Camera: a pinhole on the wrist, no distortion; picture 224 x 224 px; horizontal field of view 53.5 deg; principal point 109.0 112.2 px. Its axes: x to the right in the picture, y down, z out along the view. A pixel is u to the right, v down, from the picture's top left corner.
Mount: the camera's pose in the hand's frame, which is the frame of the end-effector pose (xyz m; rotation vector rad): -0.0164 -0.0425 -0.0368 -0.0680 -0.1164 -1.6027
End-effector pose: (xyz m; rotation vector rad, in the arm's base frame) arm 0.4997 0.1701 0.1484 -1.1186 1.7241 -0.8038
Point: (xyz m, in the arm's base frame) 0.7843 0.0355 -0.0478
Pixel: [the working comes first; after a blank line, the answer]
In the camera's frame: -0.0251 0.1641 0.3810

94.4 207.9
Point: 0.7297 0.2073 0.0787
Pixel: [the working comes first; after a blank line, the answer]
In the camera's frame: -0.0054 -0.0294 0.2776

104.6 88.7
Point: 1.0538 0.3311 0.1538
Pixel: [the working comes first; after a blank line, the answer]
In the camera's frame: 0.1588 -0.2158 0.5312

175.4 21.9
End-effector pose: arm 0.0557 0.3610 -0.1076 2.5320 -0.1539 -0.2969
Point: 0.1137 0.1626 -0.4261
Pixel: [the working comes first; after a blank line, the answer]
In the camera's frame: 0.0146 0.1753 0.3817

117.5 214.3
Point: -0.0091 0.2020 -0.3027
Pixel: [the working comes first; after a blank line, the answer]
In the camera's frame: -0.0327 0.0234 0.3008

84.8 129.5
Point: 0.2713 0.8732 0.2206
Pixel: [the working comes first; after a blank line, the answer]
In the camera's frame: 0.1367 0.0662 -0.5781

behind the camera
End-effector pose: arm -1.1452 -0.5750 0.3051 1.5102 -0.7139 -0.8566
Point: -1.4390 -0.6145 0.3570
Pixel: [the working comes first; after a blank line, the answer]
In the camera's frame: -0.0477 -0.1083 0.3148

75.3 35.7
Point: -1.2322 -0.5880 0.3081
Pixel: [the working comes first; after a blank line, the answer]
In the camera's frame: -0.0291 -0.0177 0.1217

55.8 79.8
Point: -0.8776 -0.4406 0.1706
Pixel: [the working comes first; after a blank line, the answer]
In the camera's frame: 0.0636 0.0593 -0.2680

behind the camera
